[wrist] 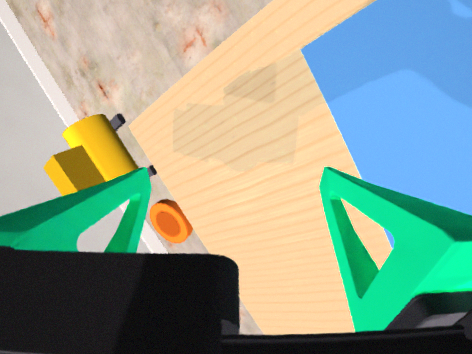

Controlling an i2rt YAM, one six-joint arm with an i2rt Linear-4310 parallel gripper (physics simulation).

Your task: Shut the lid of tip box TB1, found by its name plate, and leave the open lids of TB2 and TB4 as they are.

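Places are measured from the arm's base along level axes (x ahead, y left, z up), in centimetres.
Pixels of known places: gripper, fingertip midpoint: point(235, 177).
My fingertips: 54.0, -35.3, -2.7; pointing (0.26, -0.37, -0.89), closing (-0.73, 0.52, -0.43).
Behind a point stands the place of what it marks, as x, y, z.
My gripper point(235, 177) {54.0, -35.3, -2.7} is open, its two green fingers wide apart with nothing between them. It hangs above the edge of a pale wooden board point(250, 200) {66.3, -27.9, -19.8}. No tip box, lid or name plate that I can recognise shows in the wrist view, so TB1, TB2 and TB4 cannot be told here.
A blue surface point(400, 120) {45.7, -30.0, -19.5} lies inside the wooden border at the right. A yellow object point(102, 145) with small dark pegs is at the left, partly behind the left finger. An orange ring-shaped piece point(184, 236) lies beside the board on the speckled stone top point(125, 45), near its white edge.
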